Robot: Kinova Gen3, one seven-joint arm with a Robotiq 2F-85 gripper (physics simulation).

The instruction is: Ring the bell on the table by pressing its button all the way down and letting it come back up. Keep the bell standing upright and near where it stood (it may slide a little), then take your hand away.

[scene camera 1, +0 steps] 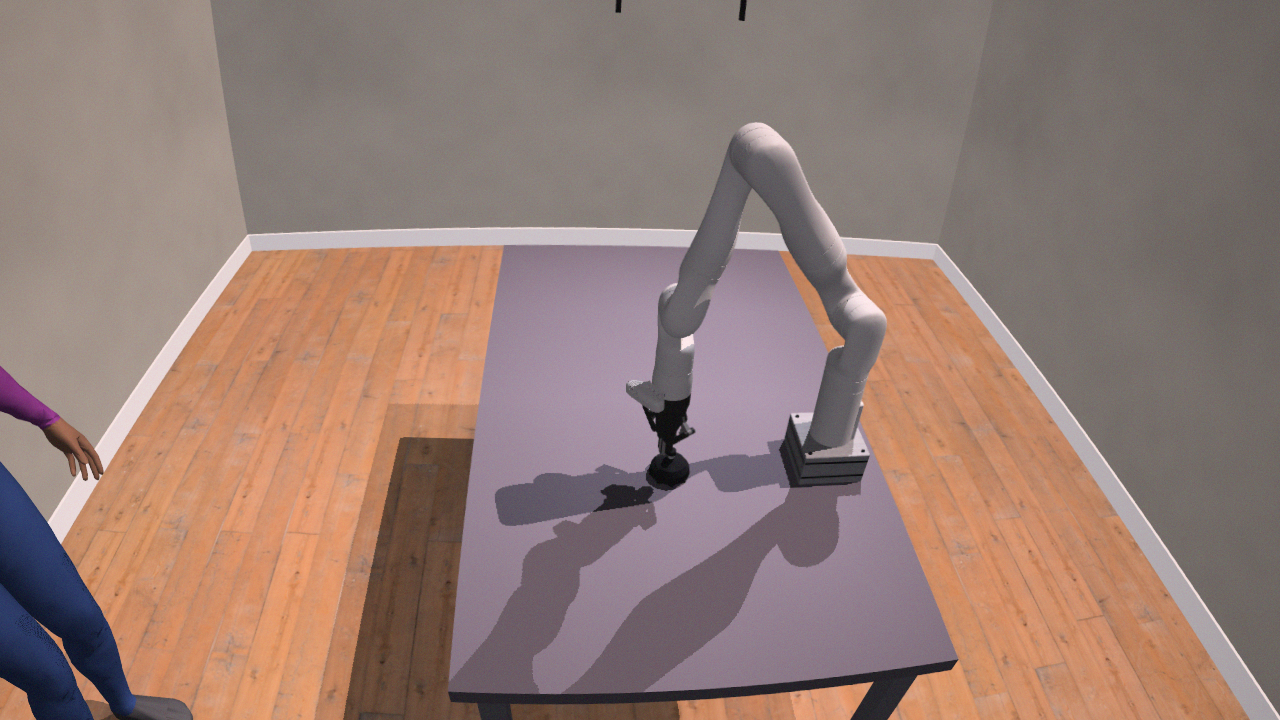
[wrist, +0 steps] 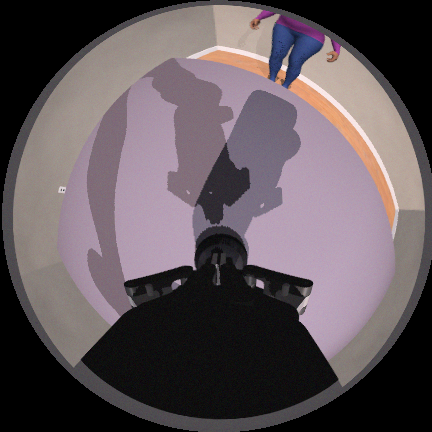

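Seen in the pictures: gripper, fingertip midpoint: (scene camera 1: 664,452) (wrist: 219,260); arm's base, origin of the base link: (scene camera 1: 830,432).
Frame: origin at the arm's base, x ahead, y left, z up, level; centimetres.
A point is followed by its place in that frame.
The black dome-shaped bell (scene camera 1: 667,474) {x 36.2, y -0.2, z -4.8 cm} (wrist: 204,248) {x 35.9, y -0.3, z -4.5 cm} stands upright on the lilac table (scene camera 1: 572,349) {x 45.8, y -50.9, z -7.8 cm} (wrist: 325,215) {x 49.7, y -18.5, z -7.7 cm}. My gripper (scene camera 1: 666,454) {x 36.5, y -2.5, z -0.7 cm} (wrist: 219,260) {x 36.5, y -2.5, z -0.7 cm} is shut with nothing between its fingers. It points down at the top of the bell, and its fingertips lie over the bell's middle in both views. The fingertips and the wrist hide the button, so I cannot tell whether they touch it or how far down it is.
The arm's base (scene camera 1: 827,461) {x 3.8, y 7.0, z -1.2 cm} stands near the table's right edge in the scene view. A person in a purple top and blue trousers (scene camera 1: 53,573) (wrist: 282,47) stands on the wooden floor beyond the table's left edge. Shadows of the arm cross the table.
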